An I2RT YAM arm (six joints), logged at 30 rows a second.
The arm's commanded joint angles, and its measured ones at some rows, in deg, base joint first. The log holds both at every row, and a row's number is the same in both.
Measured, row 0:
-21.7, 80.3, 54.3, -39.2, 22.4, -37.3
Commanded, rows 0 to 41:
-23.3, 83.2, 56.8, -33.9, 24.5, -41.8
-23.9, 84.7, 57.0, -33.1, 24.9, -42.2
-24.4, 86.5, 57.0, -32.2, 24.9, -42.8
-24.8, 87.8, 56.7, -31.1, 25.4, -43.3
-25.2, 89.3, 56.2, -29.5, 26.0, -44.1
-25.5, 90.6, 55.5, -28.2, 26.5, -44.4
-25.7, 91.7, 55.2, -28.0, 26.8, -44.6
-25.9, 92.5, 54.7, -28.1, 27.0, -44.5
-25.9, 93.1, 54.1, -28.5, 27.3, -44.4
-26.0, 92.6, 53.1, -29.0, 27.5, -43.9
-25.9, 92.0, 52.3, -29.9, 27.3, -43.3
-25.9, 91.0, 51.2, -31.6, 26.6, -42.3
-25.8, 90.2, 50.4, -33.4, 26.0, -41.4
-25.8, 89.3, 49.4, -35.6, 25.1, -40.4
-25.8, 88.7, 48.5, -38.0, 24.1, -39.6
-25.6, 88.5, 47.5, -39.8, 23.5, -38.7
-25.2, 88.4, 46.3, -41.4, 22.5, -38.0
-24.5, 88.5, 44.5, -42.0, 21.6, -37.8
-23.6, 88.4, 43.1, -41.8, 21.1, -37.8
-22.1, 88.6, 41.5, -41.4, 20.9, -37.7
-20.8, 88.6, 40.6, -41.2, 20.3, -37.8
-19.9, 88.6, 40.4, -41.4, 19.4, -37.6
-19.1, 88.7, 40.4, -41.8, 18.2, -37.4
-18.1, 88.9, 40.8, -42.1, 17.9, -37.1
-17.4, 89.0, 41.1, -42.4, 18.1, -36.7
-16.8, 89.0, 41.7, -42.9, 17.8, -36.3
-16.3, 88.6, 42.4, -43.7, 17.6, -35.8
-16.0, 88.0, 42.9, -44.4, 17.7, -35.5
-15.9, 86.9, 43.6, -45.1, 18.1, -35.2
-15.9, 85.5, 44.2, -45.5, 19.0, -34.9
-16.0, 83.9, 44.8, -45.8, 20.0, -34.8
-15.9, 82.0, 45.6, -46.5, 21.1, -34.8
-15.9, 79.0, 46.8, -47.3, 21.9, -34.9
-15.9, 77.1, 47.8, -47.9, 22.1, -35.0
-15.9, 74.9, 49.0, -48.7, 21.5, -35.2
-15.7, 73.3, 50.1, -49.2, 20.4, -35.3
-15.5, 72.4, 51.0, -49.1, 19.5, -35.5
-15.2, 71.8, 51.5, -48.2, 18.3, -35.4
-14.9, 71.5, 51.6, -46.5, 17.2, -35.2
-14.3, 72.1, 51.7, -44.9, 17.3, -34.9
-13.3, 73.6, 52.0, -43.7, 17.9, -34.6
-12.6, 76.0, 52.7, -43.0, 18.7, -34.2
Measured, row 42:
-14.4, 71.8, 52.0, -44.2, 20.2, -35.5
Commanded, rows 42 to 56:
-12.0, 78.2, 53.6, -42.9, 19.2, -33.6
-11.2, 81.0, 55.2, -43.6, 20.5, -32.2
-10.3, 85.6, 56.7, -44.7, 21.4, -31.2
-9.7, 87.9, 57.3, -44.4, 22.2, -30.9
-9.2, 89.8, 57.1, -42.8, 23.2, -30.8
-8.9, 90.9, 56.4, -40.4, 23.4, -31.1
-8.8, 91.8, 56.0, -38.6, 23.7, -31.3
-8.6, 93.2, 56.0, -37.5, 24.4, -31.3
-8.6, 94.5, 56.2, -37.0, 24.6, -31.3
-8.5, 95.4, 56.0, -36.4, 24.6, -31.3
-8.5, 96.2, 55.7, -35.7, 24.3, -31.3
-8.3, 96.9, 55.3, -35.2, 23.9, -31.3
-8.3, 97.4, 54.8, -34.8, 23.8, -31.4
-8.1, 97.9, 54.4, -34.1, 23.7, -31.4
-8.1, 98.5, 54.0, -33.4, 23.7, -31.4
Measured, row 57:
-8.7, 97.0, 54.9, -35.9, 23.1, -32.3
